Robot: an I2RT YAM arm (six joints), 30 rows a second.
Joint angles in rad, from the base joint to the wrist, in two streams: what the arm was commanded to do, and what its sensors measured. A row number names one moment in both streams.
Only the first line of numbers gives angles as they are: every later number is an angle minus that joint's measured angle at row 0.
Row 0, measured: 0.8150 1.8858 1.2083 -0.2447 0.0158 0.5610
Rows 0 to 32, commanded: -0.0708 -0.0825 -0.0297 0.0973 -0.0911 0.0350; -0.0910 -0.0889 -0.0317 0.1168 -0.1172 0.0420; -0.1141 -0.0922 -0.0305 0.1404 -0.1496 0.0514; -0.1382 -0.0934 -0.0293 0.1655 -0.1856 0.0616; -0.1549 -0.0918 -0.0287 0.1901 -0.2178 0.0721; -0.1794 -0.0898 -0.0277 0.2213 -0.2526 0.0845; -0.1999 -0.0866 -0.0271 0.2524 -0.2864 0.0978; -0.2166 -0.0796 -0.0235 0.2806 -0.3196 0.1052; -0.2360 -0.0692 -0.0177 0.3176 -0.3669 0.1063; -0.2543 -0.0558 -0.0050 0.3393 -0.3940 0.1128; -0.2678 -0.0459 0.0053 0.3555 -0.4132 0.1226; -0.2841 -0.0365 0.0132 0.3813 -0.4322 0.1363; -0.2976 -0.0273 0.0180 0.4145 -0.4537 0.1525; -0.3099 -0.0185 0.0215 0.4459 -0.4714 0.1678; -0.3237 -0.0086 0.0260 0.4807 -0.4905 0.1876; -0.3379 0.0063 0.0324 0.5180 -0.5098 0.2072; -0.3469 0.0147 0.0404 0.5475 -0.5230 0.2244; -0.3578 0.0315 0.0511 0.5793 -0.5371 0.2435; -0.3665 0.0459 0.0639 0.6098 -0.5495 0.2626; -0.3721 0.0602 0.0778 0.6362 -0.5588 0.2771; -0.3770 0.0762 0.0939 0.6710 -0.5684 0.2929; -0.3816 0.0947 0.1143 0.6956 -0.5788 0.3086; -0.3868 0.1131 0.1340 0.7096 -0.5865 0.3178; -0.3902 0.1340 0.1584 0.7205 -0.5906 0.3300; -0.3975 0.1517 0.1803 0.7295 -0.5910 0.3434; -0.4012 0.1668 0.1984 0.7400 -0.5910 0.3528; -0.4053 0.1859 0.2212 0.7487 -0.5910 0.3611; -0.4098 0.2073 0.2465 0.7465 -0.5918 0.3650; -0.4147 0.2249 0.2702 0.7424 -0.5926 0.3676; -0.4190 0.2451 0.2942 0.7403 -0.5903 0.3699; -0.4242 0.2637 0.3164 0.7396 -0.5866 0.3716; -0.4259 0.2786 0.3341 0.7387 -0.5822 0.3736; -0.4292 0.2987 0.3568 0.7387 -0.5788 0.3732
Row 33, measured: -0.4192 0.2533 0.3033 0.7000 -0.5668 0.3330
